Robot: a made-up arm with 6 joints.
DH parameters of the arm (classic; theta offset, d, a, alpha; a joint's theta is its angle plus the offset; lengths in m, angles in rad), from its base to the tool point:
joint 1: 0 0.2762 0 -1.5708
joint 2: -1.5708 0 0.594 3.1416
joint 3: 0 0 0 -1.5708
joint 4: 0 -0.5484 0 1.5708
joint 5: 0 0.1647 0 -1.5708
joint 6: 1.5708 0 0 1.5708
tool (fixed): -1.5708 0 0 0
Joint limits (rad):
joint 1: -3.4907..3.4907
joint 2: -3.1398..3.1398
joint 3: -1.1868..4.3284
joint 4: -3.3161..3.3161
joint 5: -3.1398..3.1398
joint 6: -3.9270..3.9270
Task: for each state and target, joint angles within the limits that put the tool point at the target. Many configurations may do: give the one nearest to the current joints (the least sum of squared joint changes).
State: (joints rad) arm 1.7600 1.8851 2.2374 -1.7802 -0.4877 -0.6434
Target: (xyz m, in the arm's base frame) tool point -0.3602 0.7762 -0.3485
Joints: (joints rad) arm 1.9484 2.6233 2.7110 -1.8709 -0.4877 -0.6434
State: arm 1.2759 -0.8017 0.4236 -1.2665 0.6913 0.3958
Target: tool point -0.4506 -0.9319 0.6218
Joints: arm 1.0683 -1.5992 1.1297 -1.2371 0.6913 0.3958
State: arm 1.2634 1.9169 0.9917 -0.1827 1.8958 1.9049
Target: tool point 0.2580 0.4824 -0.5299
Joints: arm 1.3691 2.0151 0.5178 -0.3240 1.8958 1.9049
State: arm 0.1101 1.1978 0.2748 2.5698 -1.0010 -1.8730
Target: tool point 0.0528 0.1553 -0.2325
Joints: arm 0.1668 1.9519 -0.7871 2.6396 -1.0010 -1.8730
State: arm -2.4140 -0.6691 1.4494 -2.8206 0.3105 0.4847
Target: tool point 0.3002 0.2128 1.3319
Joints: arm -2.1097 -0.5606 1.1773 -2.6935 0.3105 0.4847
